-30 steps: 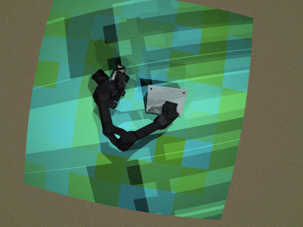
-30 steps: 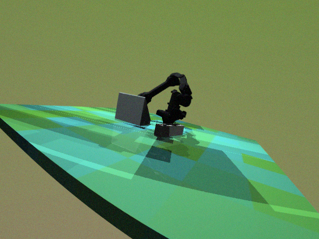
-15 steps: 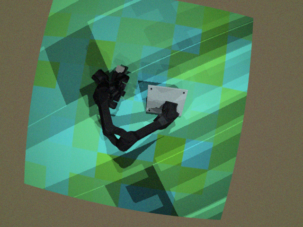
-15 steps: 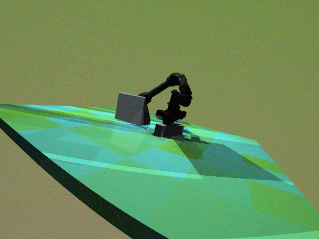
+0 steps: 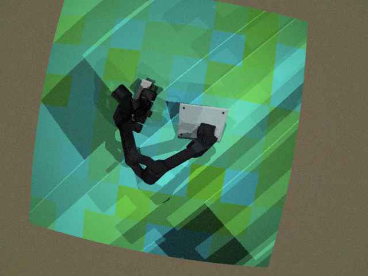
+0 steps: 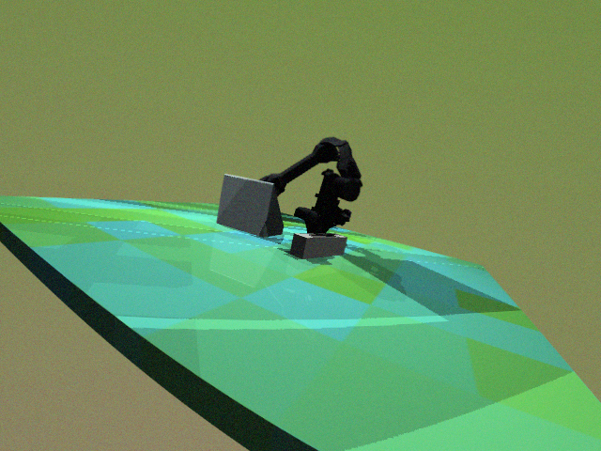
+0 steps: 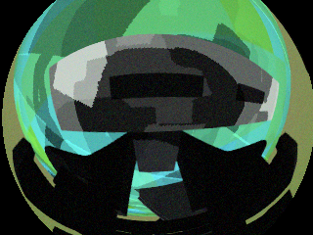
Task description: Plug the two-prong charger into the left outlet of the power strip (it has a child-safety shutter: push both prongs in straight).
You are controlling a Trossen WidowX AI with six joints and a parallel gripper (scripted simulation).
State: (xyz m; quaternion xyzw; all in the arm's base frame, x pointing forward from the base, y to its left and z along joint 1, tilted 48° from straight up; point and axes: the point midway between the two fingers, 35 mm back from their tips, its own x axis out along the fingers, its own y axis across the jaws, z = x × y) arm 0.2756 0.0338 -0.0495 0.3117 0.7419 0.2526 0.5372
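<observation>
Right now my gripper tip is 20 mm short of the dark charger and 10 mm below it.
</observation>
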